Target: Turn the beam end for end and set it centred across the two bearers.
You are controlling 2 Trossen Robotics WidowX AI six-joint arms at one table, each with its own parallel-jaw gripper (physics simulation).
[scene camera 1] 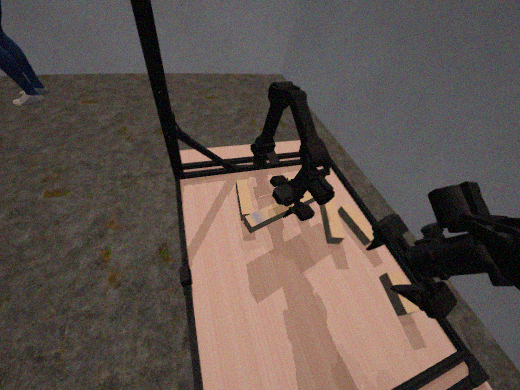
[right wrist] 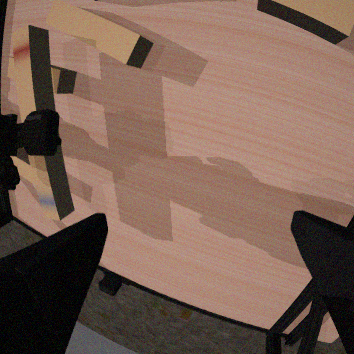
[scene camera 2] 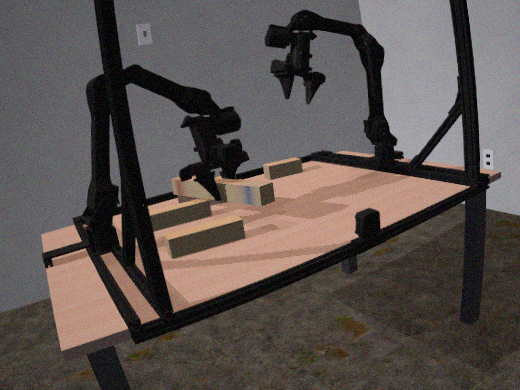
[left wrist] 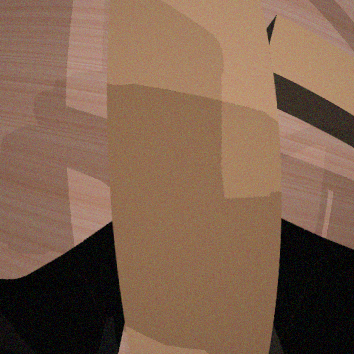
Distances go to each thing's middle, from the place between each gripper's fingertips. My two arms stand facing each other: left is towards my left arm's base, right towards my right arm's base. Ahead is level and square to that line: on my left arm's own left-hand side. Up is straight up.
I see my left gripper 30 mm short of the beam (scene camera 2: pixel 258 193), 10 mm to the right of it and 20 mm below it.
My right gripper is now 50 mm past the beam, 310 mm to the right of it and 180 mm above it.
